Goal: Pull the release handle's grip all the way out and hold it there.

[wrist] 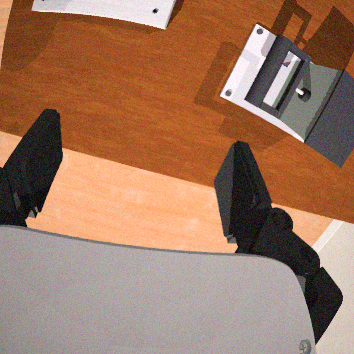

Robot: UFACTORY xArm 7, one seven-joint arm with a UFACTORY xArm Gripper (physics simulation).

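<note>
The release handle's dark grip point(265, 71), a bar with a rectangular opening, shows at the upper right of the wrist view. It stands over a white mounting plate point(241, 67) with screws at its corners, beside a grey-green face point(317, 85) with a small knob point(303, 93) and a dark slanted block point(332, 122). My gripper point(142, 146) is open with nothing between its fingers. In the view the handle lies to the right of and above the right finger, apart from it. Part of the plate is hidden under the grip and block.
Part of a white panel point(107, 9) with a dark hole shows at the top left. The brown table top point(125, 80) ends in an edge that crosses below the fingertips in the view. A light wood floor point(130, 200) lies beyond it. Shadows fall around the handle.
</note>
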